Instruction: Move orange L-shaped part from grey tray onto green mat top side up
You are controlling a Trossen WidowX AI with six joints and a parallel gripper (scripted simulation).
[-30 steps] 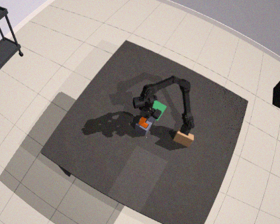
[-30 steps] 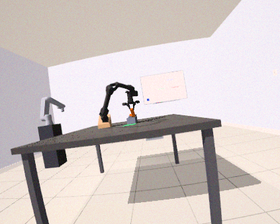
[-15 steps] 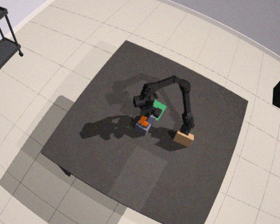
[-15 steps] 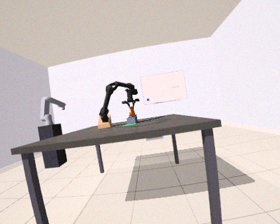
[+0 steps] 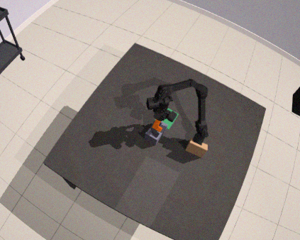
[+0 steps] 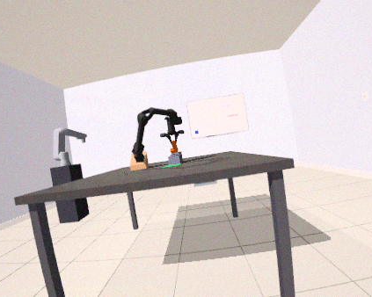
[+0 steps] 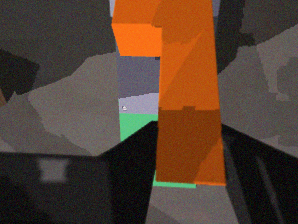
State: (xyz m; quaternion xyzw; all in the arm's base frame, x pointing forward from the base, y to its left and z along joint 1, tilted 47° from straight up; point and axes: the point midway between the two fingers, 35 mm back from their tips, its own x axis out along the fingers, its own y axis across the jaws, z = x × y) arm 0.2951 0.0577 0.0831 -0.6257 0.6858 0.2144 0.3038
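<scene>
My gripper tip is 17 cm above the green mat, 11 cm to the left of it and 3 cm past it. Also, from my gripper tip: orange L-shaped part 3 cm to the left, 3 cm below, 1 cm behind.
</scene>
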